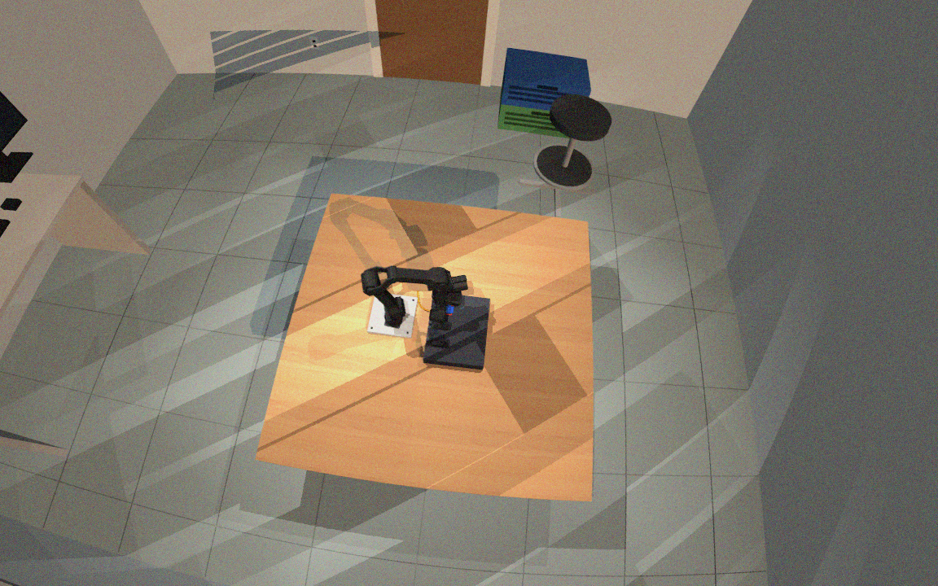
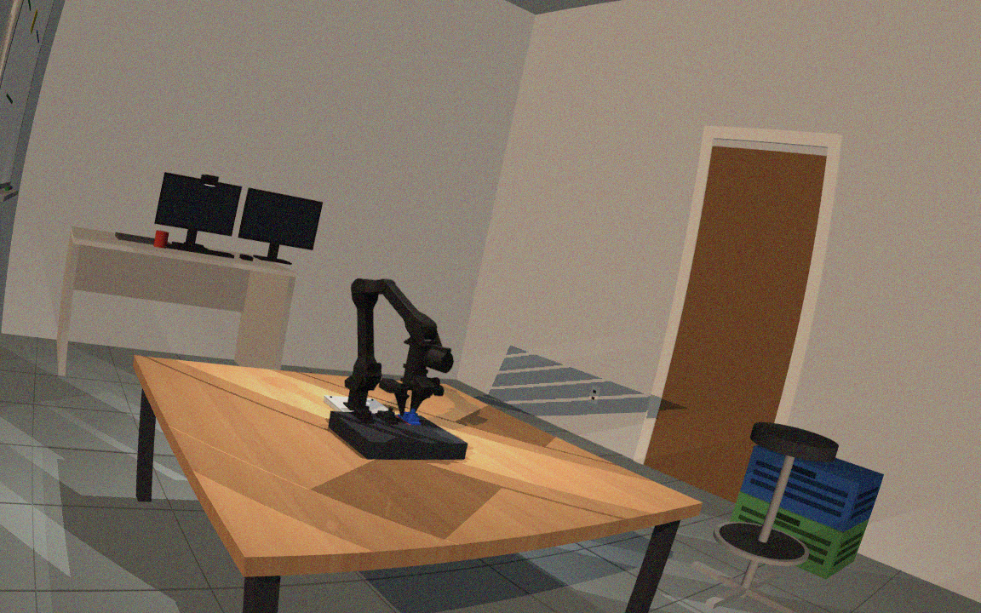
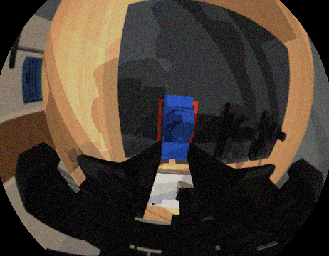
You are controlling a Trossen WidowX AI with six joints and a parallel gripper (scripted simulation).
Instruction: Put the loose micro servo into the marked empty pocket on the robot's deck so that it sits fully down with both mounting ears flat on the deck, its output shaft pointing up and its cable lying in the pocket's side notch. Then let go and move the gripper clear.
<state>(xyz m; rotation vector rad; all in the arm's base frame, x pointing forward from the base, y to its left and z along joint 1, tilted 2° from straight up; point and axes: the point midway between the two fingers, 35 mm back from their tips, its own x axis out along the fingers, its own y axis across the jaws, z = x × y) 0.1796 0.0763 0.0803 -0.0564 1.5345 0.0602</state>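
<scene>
Right now my gripper tip is 130 mm short of the dark robot deck, 70 mm to the left of it and 30 mm above it.
</scene>
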